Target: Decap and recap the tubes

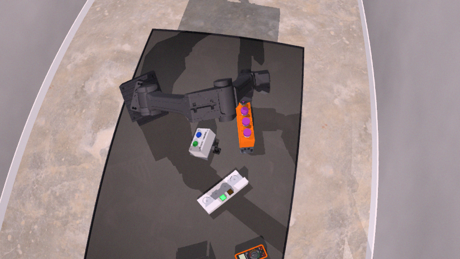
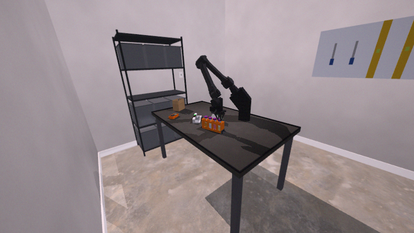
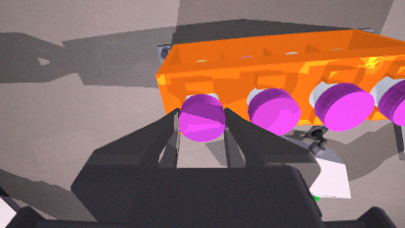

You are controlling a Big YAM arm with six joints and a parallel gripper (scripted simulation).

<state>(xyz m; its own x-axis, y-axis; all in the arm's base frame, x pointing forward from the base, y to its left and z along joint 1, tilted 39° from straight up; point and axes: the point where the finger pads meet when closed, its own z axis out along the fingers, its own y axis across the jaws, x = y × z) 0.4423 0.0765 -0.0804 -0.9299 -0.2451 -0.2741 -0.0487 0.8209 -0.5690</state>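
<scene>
Now: hand 19 cm past the blue key, 16 cm to the left of it and 5 cm above it. The rest, counted from my hand: green key: 20 cm to the right, 20 cm behind, 5 cm below; then cap: 15 cm to the right, 2 cm ahead; then key housing: 18 cm to the right, 17 cm behind, 6 cm below.
</scene>
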